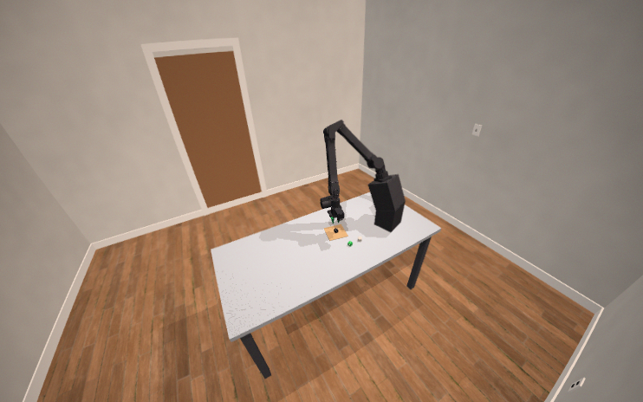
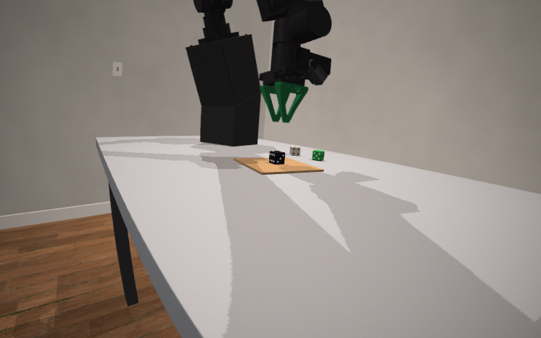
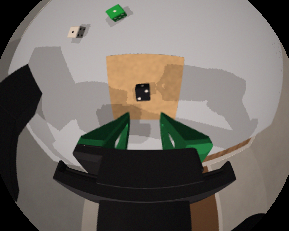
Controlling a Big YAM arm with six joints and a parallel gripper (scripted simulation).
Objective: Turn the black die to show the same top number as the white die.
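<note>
Now: hand 80 mm above the black die. The rest, counted from my hand: tan mat 100 mm below; then green die 40 mm behind, 160 mm to the left, 90 mm below; then white die 120 mm behind, 140 mm to the left, 90 mm below.
</note>
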